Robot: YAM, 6 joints.
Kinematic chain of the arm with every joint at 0, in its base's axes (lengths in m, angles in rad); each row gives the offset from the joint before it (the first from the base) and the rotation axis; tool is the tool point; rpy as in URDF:
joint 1: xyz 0 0 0.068 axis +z
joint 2: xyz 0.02 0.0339 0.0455 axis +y
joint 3: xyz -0.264 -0.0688 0 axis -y
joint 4: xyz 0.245 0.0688 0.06 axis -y
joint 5: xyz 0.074 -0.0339 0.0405 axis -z
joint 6: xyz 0.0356 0 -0.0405 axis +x
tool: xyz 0 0 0 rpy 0 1.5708 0
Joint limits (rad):
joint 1: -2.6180..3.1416
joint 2: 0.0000..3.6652
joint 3: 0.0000..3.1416
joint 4: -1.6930..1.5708
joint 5: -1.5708..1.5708
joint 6: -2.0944..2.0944
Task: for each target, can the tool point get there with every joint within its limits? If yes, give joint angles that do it. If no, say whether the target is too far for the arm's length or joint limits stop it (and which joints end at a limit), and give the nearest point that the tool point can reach.
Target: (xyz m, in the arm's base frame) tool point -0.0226 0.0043 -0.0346
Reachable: yes | joints 0.5708 3.0460 0.3553 -0.3324 -0.4610 -0.8281
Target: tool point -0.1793 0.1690 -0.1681
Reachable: yes | joints 2.2915 3.1588 1.5771 -1.2433 -0.7084 1.5801
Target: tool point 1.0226 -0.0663 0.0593
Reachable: no: too far | nearest point 0.6436 -0.0417 0.0798 | short by 0.380 m
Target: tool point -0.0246 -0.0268 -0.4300
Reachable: no: joint limits stop it (at a limit: joint 2) | nearest point -0.0560 -0.0610 -0.3401 | short by 0.101 m
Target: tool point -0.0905 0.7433 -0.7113
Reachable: no: too far | nearest point -0.0556 0.4571 -0.3119 | short by 0.493 m
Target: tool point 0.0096 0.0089 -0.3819
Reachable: no: joint limits stop it (at a limit: joint 2) | nearest point 0.0380 0.0352 -0.3221 | short by 0.071 m
